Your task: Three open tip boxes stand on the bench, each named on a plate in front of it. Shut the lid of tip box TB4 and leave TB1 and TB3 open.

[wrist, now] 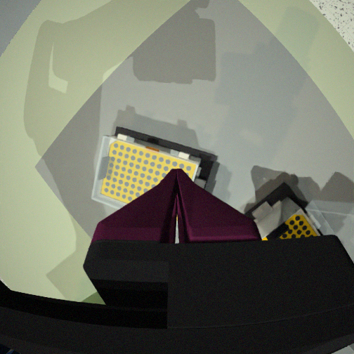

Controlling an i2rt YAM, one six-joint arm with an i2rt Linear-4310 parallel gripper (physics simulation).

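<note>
A tip box (142,172) with a yellow perforated rack and clear walls stands left of the middle in the wrist view. Its black lid edge and hinge side show along the top and right, and its lower part is hidden behind my fingers. A second tip box (300,226) with a yellow rack shows partly at the right, beside a clear panel and a black edge. No name plate can be read, so I cannot tell which box is which. My gripper (176,177) is shut and empty, with its dark red fingertips overlapping the lower right part of the first box in view.
The boxes stand on a grey mat (250,120) with a pale green surface (15,220) around it. Dark shadows of the arm fall across the top and left. A speckled surface (339,17) shows at the top right corner.
</note>
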